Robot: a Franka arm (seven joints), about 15 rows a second.
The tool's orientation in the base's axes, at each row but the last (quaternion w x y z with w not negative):
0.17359 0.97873 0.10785 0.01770
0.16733 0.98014 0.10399 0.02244
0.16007 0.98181 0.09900 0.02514
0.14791 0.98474 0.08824 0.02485
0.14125 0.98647 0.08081 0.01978
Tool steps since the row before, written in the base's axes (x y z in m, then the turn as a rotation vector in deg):
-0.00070 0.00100 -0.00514 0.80 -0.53 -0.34
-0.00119 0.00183 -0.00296 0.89 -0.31 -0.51
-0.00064 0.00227 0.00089 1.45 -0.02 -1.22
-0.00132 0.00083 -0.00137 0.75 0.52 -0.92
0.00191 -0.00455 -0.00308 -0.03 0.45 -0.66
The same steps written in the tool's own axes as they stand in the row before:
-0.00045 -0.00283 0.00444 0.67 0.53 0.56
-0.00080 -0.00291 0.00211 0.80 0.29 0.65
-0.00015 -0.00194 -0.00160 1.39 -0.10 1.28
-0.00118 -0.00141 0.00097 0.81 -0.64 0.79
0.00108 0.00373 0.00433 0.03 -0.62 0.51

